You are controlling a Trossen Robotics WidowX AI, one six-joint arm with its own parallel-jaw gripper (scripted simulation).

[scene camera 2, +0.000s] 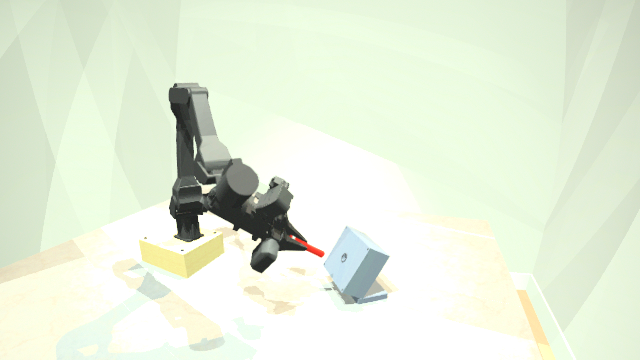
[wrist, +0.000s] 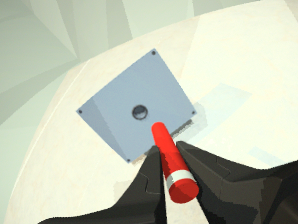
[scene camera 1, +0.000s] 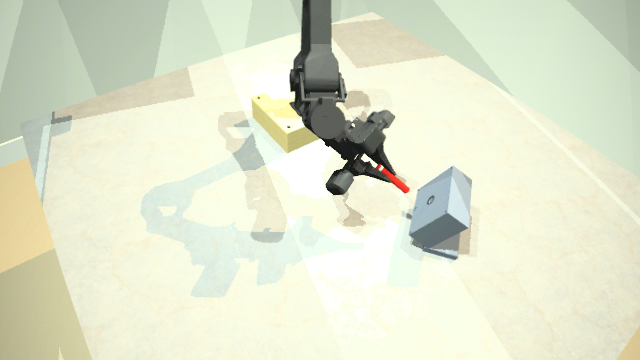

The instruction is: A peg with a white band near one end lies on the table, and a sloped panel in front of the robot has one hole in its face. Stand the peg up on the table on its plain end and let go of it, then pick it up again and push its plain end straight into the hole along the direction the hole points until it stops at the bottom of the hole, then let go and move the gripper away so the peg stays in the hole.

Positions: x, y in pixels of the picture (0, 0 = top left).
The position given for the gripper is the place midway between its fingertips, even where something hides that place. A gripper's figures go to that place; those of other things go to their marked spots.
The gripper (wrist: 167, 148): 10 cm from the lens. A red peg (wrist: 180, 183) is 7 cm from the lens. A sloped panel (wrist: 148, 81) is 18 cm from the lens. The marked spots on the red peg and the sloped panel are 14 cm apart.
